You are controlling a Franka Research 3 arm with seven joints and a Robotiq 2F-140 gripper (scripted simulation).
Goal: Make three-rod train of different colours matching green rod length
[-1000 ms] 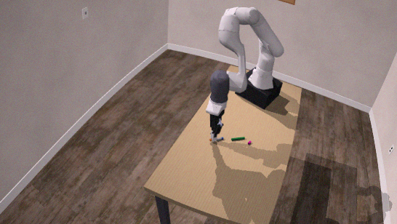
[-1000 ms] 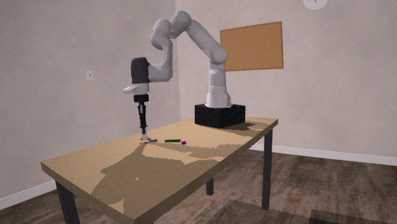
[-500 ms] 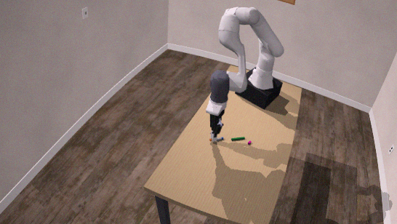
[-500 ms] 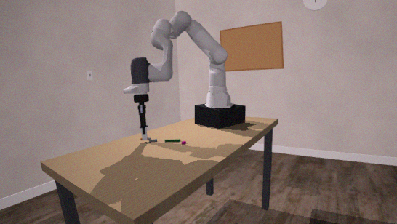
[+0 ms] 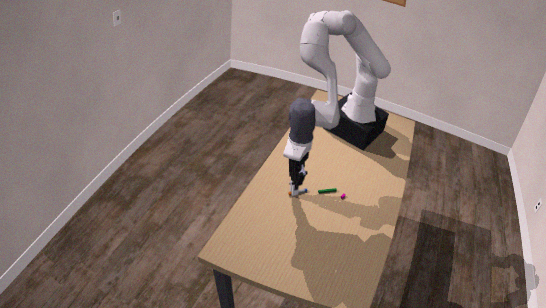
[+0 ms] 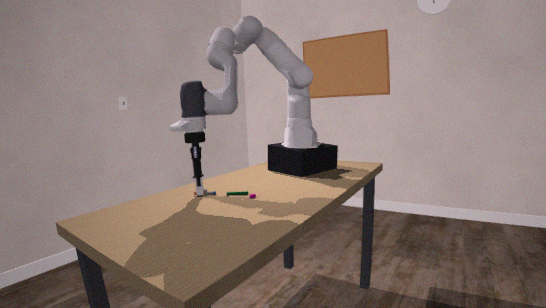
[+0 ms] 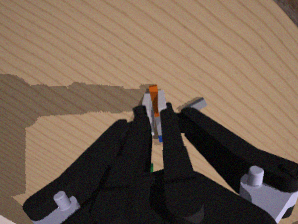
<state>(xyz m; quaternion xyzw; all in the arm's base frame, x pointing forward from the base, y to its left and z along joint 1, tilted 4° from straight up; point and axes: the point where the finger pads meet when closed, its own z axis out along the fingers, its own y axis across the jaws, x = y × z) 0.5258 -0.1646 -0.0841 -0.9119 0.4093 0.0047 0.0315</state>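
Now: the orange rod 3 cm below my hand. From my hand the other things lie so: magenta rod: 6 cm behind, 20 cm to the left, 3 cm below; then green rod: 7 cm behind, 13 cm to the left, 3 cm below; then blue rod: 4 cm behind, 4 cm to the left, 3 cm below.
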